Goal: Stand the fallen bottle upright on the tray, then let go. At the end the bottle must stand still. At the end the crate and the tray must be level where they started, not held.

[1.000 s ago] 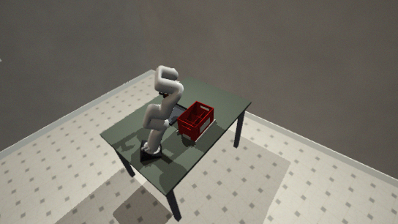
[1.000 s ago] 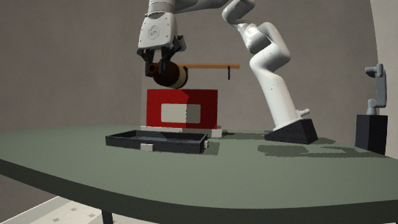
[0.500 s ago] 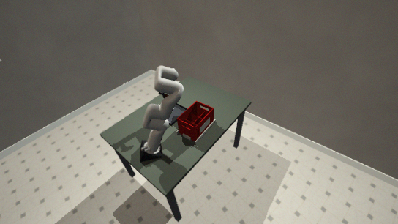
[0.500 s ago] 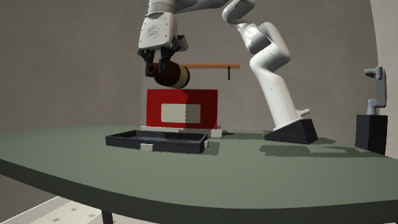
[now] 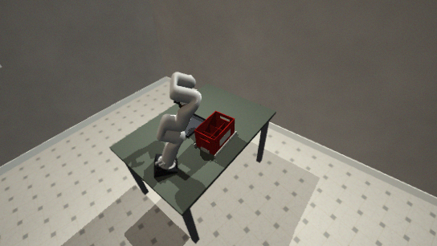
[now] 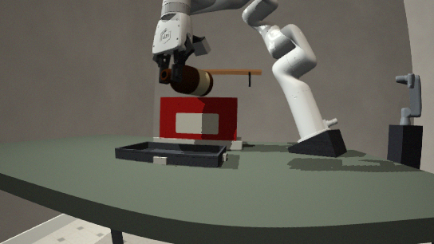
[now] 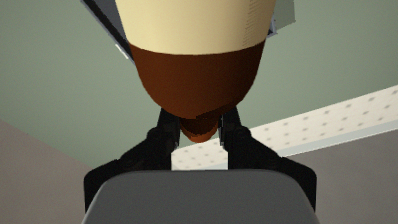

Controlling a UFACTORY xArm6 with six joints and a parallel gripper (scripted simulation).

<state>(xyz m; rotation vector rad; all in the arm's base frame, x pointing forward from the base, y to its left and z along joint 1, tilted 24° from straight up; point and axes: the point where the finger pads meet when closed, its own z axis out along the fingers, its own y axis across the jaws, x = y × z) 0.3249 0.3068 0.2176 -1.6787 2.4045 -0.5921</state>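
Right now the brown bottle is 20 mm behind my hand and 50 mm to the right of it. Also, from my hand: dark tray: 50 mm to the right, 190 mm below; then crate: 10 mm ahead, 350 mm to the right, 120 mm below.
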